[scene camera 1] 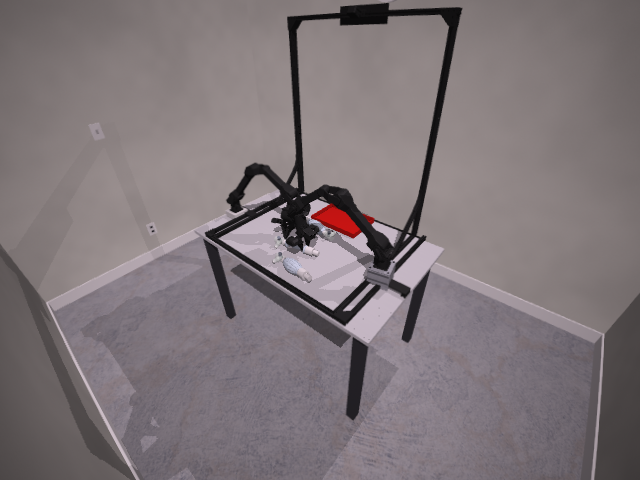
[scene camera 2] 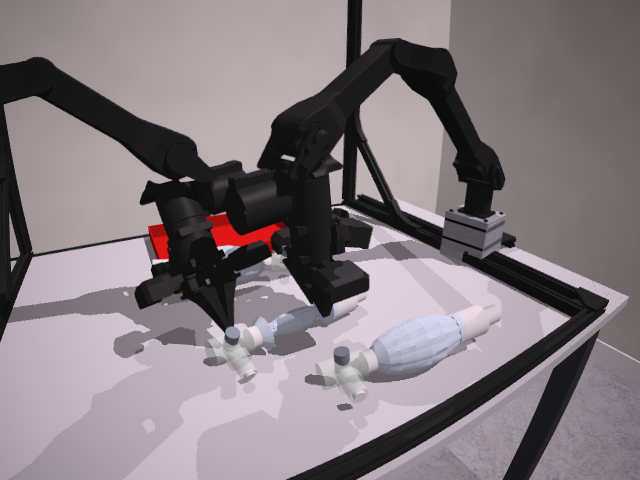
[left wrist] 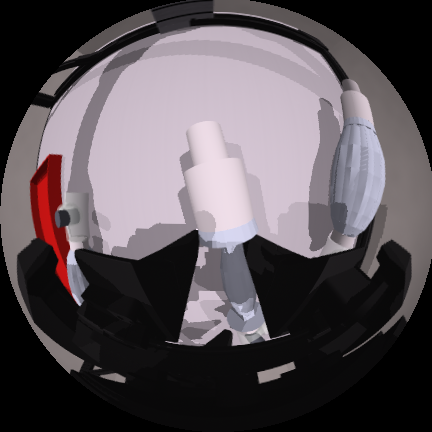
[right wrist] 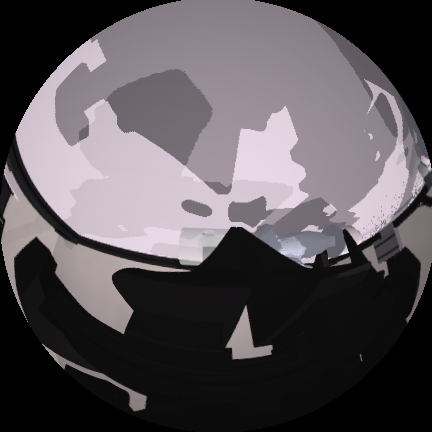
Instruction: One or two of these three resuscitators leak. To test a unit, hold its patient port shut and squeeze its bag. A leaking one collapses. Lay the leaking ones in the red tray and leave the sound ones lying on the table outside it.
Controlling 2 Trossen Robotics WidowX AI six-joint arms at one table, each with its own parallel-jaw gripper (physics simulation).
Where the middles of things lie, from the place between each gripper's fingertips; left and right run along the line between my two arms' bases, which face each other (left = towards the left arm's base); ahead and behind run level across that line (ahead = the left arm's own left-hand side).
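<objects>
Relative to the red tray (scene camera 2: 223, 233), my right gripper is 1 cm above it, 37 cm past it and 12 cm to the right of it.
From my left hand, the red tray is 37 cm behind and 1 cm to the right.
</objects>
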